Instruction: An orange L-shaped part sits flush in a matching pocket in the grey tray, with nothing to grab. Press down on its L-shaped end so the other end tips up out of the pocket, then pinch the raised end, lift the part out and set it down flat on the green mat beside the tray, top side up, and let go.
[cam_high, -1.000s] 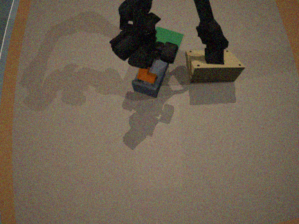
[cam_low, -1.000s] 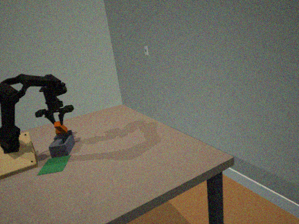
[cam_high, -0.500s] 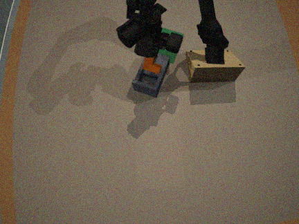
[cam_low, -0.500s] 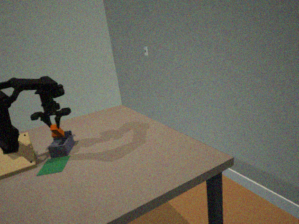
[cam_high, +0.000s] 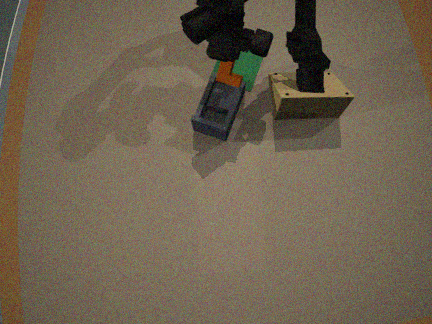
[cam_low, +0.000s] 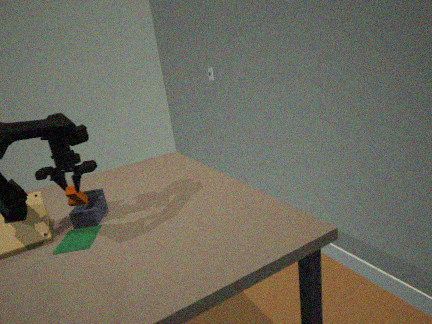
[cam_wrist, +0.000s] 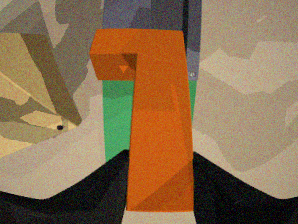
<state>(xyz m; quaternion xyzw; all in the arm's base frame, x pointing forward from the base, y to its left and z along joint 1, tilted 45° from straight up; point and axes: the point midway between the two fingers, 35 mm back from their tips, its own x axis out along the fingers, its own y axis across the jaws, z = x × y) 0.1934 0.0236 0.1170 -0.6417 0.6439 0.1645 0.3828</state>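
Now: the green mat 20 mm behind my gripper tip, 50 mm to the right of it and 170 mm below it. Also, from my gripper tip: orange l-shaped part: 10 mm behind, 30 mm to the left, 30 mm below.
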